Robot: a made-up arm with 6 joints.
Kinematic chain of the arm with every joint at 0, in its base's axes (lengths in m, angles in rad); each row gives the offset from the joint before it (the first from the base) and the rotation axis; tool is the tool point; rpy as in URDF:
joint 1: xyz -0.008 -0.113 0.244 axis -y
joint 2: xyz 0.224 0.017 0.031 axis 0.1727 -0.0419 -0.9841
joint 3: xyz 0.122 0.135 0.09 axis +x
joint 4: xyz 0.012 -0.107 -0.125 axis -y
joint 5: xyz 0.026 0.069 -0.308 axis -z
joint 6: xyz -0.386 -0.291 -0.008 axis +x
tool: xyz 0.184 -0.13 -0.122 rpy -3.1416 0 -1.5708
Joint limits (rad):
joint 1: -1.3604..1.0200
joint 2: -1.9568..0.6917
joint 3: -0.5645..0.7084
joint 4: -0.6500..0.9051
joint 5: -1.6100..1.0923
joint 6: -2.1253..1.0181
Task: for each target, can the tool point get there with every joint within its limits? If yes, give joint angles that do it. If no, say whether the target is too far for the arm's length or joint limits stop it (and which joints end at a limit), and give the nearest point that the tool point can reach.
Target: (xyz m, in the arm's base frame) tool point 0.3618 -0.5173 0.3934
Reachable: yes | joints 0.2700 0.0423 -0.4082 0.1393 -0.4969 -1.7548
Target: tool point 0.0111 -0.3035 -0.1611
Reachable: yes | joints -0.1247 -0.3760 0.5367 -0.4377 0.0982 -0.6571
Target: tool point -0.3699 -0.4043 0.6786
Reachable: no: joint limits stop it (at a limit: joint 1, joint 3, joint 5) | nearest point -0.3241 -0.3258 0.4785 | short by 0.220 m
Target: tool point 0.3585 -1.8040 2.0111
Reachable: no: too far | nearest point 0.2244 -0.6472 0.9891 | short by 1.549 m
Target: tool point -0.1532 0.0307 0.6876
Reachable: no: joint limits stop it (at a limit: joint 1, joint 3, joint 4, joint 5) | nearest point -0.1711 0.0023 0.5299 | short by 0.161 m
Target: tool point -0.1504 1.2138 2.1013
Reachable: no: too far | nearest point 0.1984 0.4063 1.0139 | short by 1.399 m
